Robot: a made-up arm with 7 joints.
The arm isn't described. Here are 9 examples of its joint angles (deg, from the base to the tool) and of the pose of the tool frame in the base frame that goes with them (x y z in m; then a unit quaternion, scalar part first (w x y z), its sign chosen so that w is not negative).
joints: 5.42 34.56 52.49 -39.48 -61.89 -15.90 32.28
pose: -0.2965 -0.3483 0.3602 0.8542 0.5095 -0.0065 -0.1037
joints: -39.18 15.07 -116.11 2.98 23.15 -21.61 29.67
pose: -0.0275 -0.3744 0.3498 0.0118 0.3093 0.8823 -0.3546
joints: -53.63 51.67 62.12 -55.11 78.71 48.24 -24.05
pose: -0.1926 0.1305 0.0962 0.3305 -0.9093 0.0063 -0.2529
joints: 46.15 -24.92 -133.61 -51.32 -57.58 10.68 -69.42
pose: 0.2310 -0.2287 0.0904 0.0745 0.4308 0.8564 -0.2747
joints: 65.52 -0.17 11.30 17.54 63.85 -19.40 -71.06
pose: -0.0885 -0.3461 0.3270 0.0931 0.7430 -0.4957 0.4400
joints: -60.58 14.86 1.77 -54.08 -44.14 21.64 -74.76
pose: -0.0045 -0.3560 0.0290 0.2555 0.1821 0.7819 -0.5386
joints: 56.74 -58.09 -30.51 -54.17 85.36 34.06 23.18
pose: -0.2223 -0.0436 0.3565 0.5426 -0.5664 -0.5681 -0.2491
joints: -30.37 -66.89 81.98 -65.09 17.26 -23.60 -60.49
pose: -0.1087 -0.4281 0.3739 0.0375 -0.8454 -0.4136 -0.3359
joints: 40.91 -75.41 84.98 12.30 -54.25 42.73 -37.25
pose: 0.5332 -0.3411 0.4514 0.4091 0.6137 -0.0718 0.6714
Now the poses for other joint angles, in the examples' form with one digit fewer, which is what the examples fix.
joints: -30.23 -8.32 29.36 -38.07 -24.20 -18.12 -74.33
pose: -0.124 -0.425 0.170 0.044 -0.226 0.409 -0.883
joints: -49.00 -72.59 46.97 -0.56 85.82 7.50 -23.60
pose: -0.025 -0.321 0.267 0.098 0.630 0.549 0.540
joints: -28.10 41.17 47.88 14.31 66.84 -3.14 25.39
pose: -0.167 -0.212 0.164 0.377 0.775 -0.209 0.462
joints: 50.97 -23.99 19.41 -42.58 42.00 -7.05 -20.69
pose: -0.113 -0.214 0.300 0.182 -0.967 -0.040 -0.172
